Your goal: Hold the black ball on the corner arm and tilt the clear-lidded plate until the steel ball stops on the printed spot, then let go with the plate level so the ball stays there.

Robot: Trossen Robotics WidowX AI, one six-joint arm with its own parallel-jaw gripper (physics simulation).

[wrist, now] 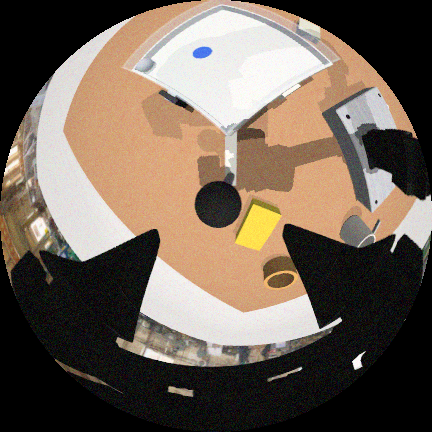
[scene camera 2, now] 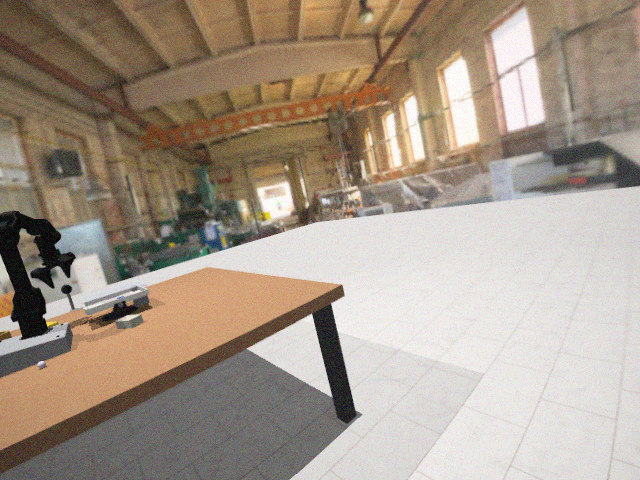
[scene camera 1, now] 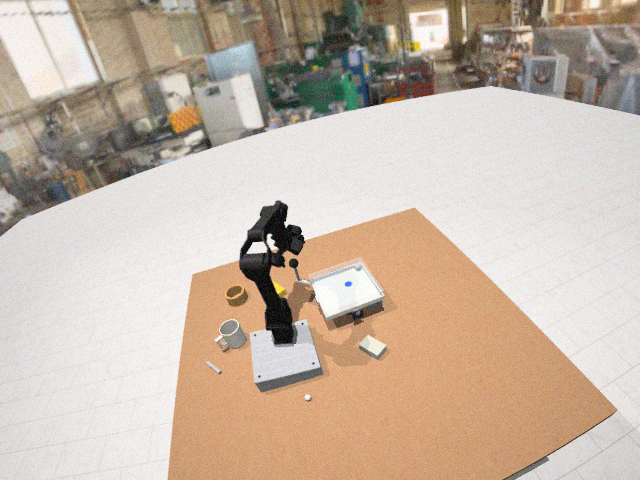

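Observation:
The clear-lidded plate (scene camera 1: 336, 299) (scene camera 2: 98, 306) (wrist: 230, 75) stands on its support, with a blue printed spot (scene camera 1: 347, 283) (scene camera 2: 120, 297) (wrist: 202, 52). The steel ball (scene camera 1: 358, 266) (wrist: 145, 64) lies in a plate corner, apart from the spot; I cannot make it out in scene camera 2. The black ball (scene camera 1: 293, 263) (scene camera 2: 66, 289) (wrist: 218, 204) tops a post on the corner arm (scene camera 1: 303, 282) (wrist: 230, 150). My gripper (scene camera 1: 288, 254) (scene camera 2: 61, 282) (wrist: 222, 233) is open and empty, just above the black ball. In the wrist view the ball appears between and slightly beyond the fingertips.
A yellow block (scene camera 1: 279, 289) (wrist: 258, 226) lies near the black ball. An orange-brown ring-shaped cup (scene camera 1: 236, 296) (wrist: 280, 265) and a grey mug (scene camera 1: 232, 334) (wrist: 355, 230) stand left of the arm. A pale block (scene camera 1: 372, 346) (scene camera 2: 129, 321) lies before the plate. A small white ball (scene camera 1: 307, 397) (scene camera 2: 41, 364) lies near the base.

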